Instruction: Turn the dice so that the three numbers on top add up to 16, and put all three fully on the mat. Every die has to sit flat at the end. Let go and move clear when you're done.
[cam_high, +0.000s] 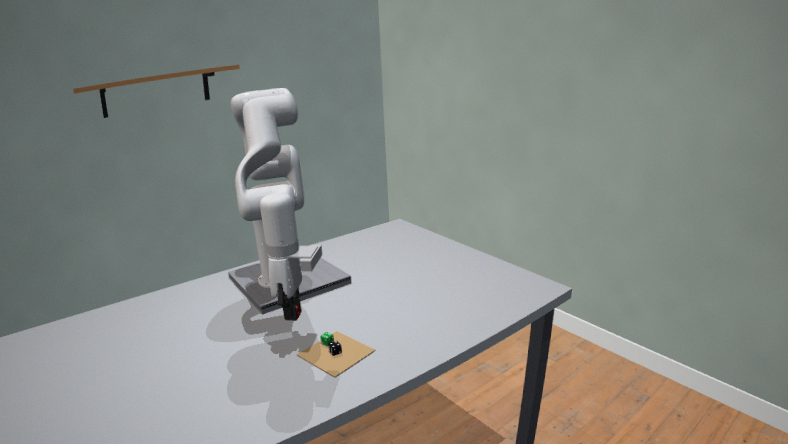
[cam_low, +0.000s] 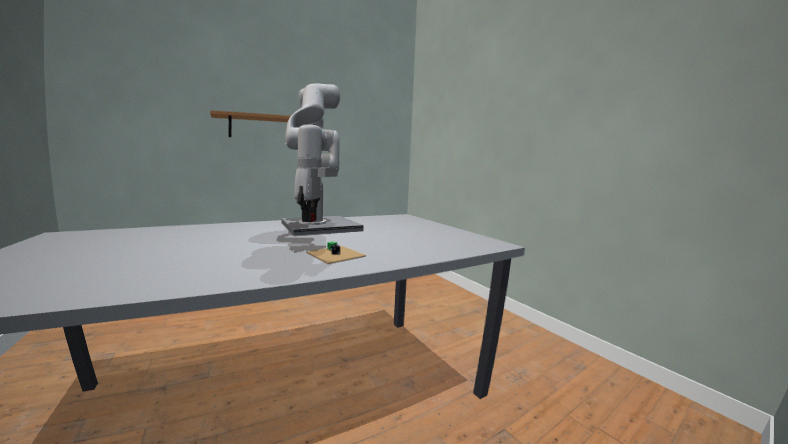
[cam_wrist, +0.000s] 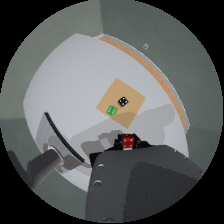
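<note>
Now: hand 70 mm short of the black die, 70 mm to the right of it and 110 mm above it. The rest, counted from my hand: tan mat 70 mm ahead, 70 mm to the left, 120 mm below; red die 10 mm below; green die 20 mm ahead, 70 mm to the left, 110 mm below.
</note>
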